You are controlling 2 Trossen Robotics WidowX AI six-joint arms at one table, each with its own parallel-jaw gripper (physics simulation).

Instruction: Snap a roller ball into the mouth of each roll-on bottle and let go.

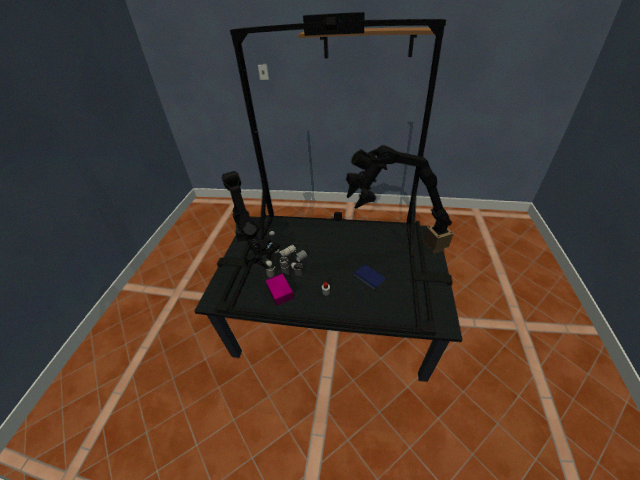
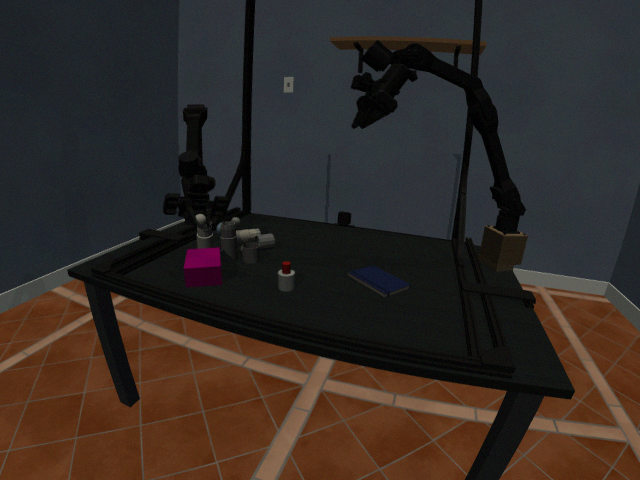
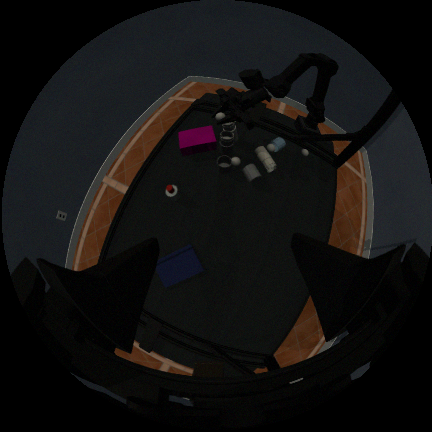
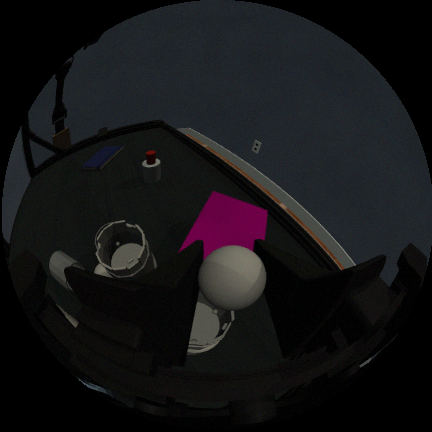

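Note:
My right gripper is shut on a white roller ball. The ball is above an upright clear bottle, whose open mouth partly shows below it; contact is unclear. A taller clear bottle stands beside it. A short clear vessel stands next to a loose ball. Other balls lie farther back. My left gripper is open and empty, high above the table.
A magenta box stands in front of the bottles. A ribbed white cylinder, a grey cylinder and a bluish cylinder lie behind. A red-topped white bottle and a blue book are farther right.

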